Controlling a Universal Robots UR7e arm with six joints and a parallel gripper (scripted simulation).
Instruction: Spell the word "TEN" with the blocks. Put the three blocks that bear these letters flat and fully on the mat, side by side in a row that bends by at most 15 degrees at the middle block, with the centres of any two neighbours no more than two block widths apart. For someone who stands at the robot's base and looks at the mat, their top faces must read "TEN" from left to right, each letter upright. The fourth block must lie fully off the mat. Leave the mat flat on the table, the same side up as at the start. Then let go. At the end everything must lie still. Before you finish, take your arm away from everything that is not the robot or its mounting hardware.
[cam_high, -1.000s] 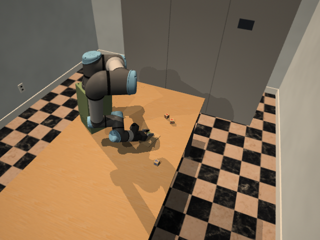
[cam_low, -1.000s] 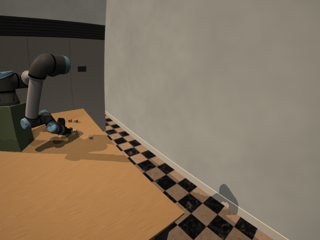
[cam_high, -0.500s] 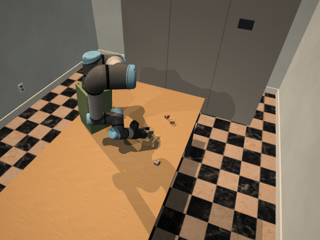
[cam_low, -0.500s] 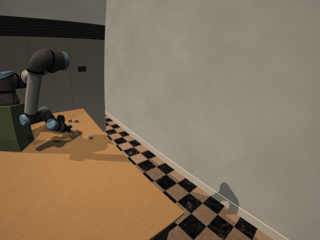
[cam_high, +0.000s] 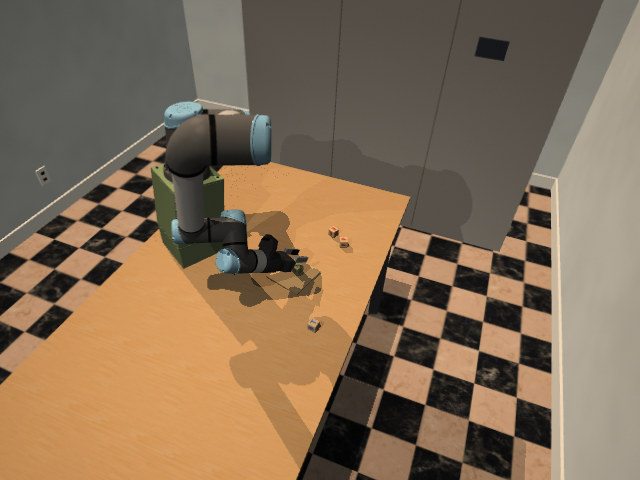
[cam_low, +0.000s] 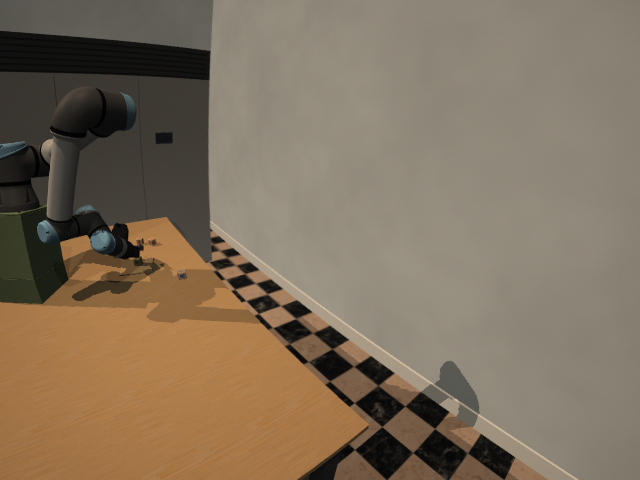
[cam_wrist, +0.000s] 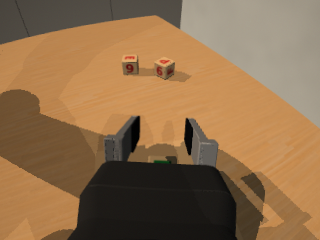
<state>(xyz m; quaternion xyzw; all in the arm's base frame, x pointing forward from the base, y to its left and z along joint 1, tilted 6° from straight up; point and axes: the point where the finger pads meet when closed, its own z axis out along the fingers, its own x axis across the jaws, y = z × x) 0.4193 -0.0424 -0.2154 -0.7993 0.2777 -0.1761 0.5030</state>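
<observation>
The mat is 80 mm below my hand, 20 mm to the right of it and 10 mm behind it.
</observation>
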